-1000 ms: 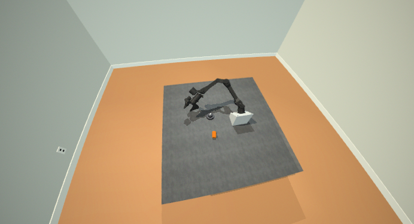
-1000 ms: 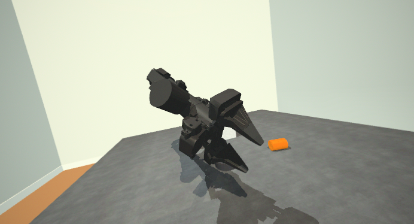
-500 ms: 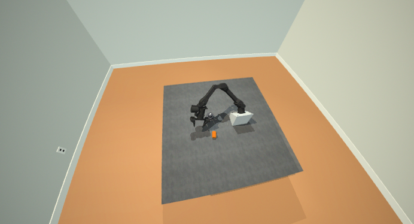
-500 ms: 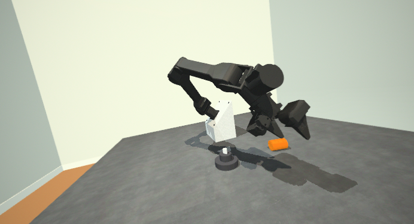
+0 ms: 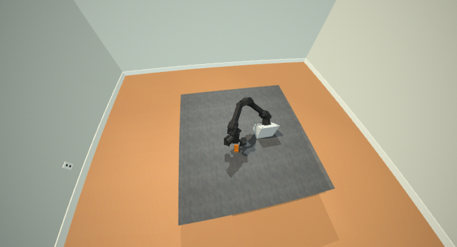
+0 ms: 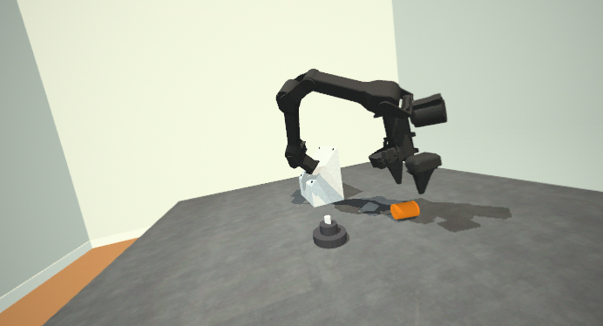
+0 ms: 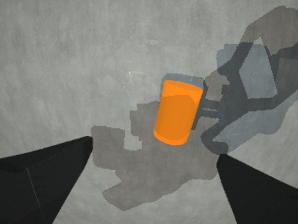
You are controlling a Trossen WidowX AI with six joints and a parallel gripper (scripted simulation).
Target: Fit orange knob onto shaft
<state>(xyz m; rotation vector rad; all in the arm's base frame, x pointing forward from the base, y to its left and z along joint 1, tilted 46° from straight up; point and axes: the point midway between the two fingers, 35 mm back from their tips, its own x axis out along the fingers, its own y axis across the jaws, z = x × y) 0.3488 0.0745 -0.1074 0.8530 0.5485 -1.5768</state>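
My gripper tip is now 70 mm above the orange knob, 30 mm past it and 10 mm to the left of it. The rest, counted from my gripper tip: round pedestal: 230 mm to the right, 60 mm below, 40 mm behind.
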